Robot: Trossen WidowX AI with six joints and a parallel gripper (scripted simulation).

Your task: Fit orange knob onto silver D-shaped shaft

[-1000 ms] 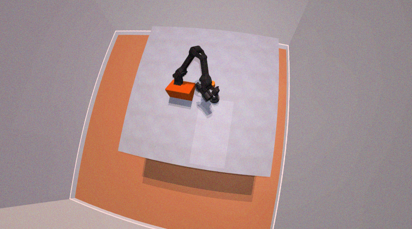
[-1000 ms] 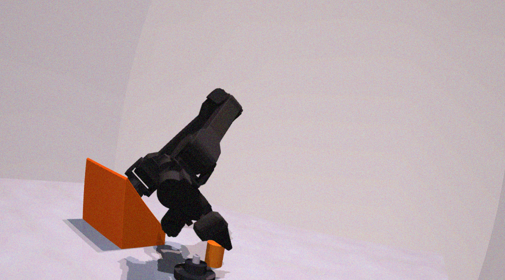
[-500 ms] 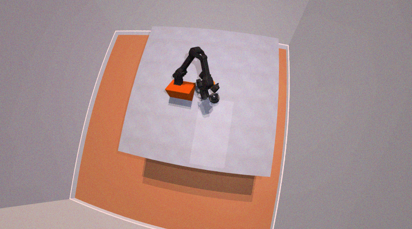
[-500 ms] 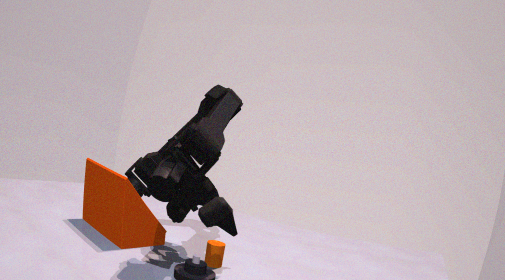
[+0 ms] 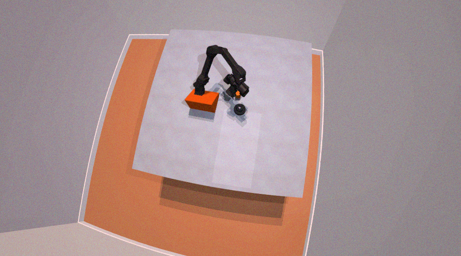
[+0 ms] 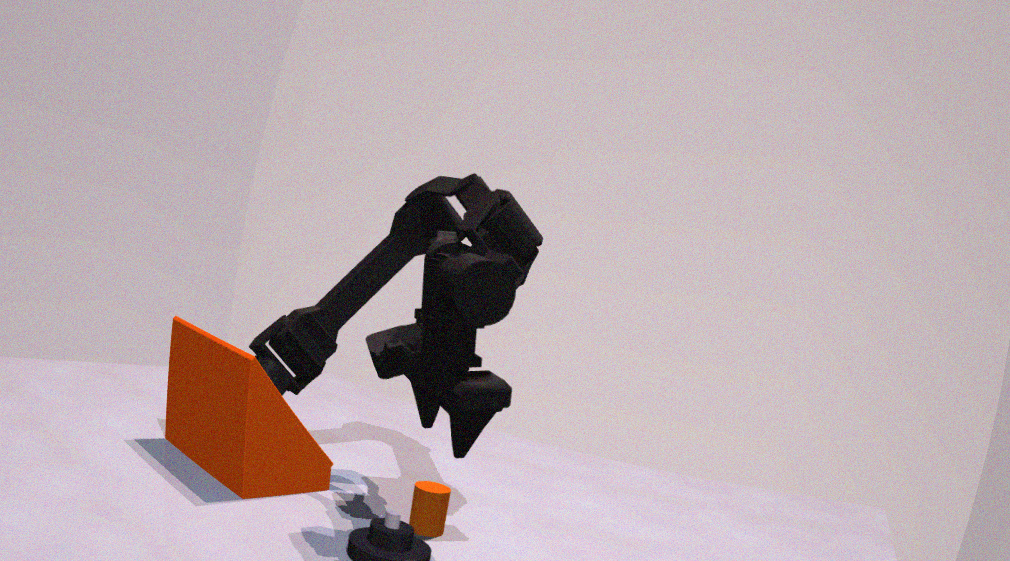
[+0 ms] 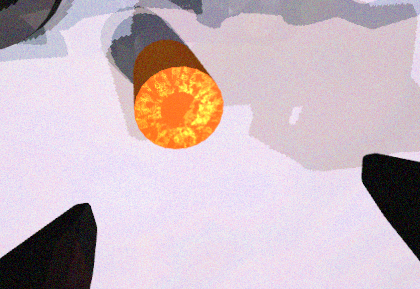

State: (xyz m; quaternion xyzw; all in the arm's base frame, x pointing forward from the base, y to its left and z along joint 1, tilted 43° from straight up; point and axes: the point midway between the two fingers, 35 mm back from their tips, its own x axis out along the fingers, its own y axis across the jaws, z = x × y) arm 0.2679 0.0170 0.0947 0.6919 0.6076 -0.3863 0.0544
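Now: gripper tip 10 mm to the left of the orange knob and 70 mm above it. From my gripper tip the other things lie so: round pedestal 40 mm ahead, 120 mm to the right, 80 mm below.
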